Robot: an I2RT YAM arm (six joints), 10 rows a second.
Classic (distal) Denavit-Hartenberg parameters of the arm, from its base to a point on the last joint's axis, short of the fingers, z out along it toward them. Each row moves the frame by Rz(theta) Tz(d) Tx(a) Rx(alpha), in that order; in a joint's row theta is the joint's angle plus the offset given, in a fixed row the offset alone. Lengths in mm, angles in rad.
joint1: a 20  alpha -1.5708  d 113.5  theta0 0
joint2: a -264  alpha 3.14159  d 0  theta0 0
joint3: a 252.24  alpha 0  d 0  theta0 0.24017
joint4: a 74  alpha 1.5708  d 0  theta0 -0.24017
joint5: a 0  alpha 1.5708  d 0  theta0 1.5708
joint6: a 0  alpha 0  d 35.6  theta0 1.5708
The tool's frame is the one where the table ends.
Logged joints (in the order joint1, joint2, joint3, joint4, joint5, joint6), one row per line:
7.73 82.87 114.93 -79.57 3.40 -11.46
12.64 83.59 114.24 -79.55 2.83 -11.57
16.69 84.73 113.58 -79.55 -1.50 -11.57
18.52 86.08 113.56 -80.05 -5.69 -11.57
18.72 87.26 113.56 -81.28 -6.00 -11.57
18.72 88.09 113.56 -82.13 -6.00 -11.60
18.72 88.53 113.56 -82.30 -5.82 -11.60
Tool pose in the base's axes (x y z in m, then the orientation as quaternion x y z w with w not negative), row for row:
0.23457 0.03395 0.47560 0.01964 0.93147 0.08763 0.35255
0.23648 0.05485 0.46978 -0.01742 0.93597 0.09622 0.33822
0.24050 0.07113 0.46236 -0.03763 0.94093 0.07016 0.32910
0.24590 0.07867 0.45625 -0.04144 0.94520 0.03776 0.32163
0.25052 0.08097 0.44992 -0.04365 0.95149 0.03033 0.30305
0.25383 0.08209 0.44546 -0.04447 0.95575 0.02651 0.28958
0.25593 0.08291 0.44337 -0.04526 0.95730 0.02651 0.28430
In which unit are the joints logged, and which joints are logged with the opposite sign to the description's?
The joints are logged in degrees. Opposite sign: joint5, joint6.
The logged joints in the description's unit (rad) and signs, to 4 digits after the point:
0.1349 1.4464 2.0059 -1.3888 -0.0593 0.2000
0.2206 1.4589 1.9939 -1.3884 -0.0494 0.2019
0.2913 1.4788 1.9823 -1.3884 0.0262 0.2019
0.3232 1.5024 1.9820 -1.3971 0.0993 0.2019
0.3267 1.5230 1.9820 -1.4186 0.1047 0.2019
0.3267 1.5375 1.9820 -1.4334 0.1047 0.2025
0.3267 1.5451 1.9820 -1.4364 0.1016 0.2025

